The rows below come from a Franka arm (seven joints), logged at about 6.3 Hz.
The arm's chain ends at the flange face. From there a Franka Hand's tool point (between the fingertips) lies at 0.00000 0.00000 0.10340 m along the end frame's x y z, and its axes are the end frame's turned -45 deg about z.
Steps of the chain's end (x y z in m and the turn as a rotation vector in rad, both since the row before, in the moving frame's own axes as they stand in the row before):
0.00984, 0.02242, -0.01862, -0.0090, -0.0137, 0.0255
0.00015, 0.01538, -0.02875, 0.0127, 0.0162, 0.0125
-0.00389, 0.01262, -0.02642, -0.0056, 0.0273, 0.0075
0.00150, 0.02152, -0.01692, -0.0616, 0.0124, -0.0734
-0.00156, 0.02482, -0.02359, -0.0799, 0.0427, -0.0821
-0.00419, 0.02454, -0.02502, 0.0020, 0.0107, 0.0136
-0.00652, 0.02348, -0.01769, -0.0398, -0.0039, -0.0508
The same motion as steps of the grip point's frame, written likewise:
-0.01055, 0.02245, -0.01863, 0.0033, -0.0161, 0.0255
-0.00866, 0.01125, -0.02877, -0.0025, 0.0204, 0.0125
-0.01010, 0.00858, -0.02646, -0.0233, 0.0153, 0.0075
-0.01755, 0.02181, -0.01712, -0.0523, -0.0348, -0.0734
-0.02100, 0.02550, -0.02401, -0.0867, -0.0263, -0.0821
-0.01939, 0.01503, -0.02503, -0.0062, 0.0090, 0.0136
-0.02434, 0.01470, -0.01777, -0.0254, -0.0309, -0.0508

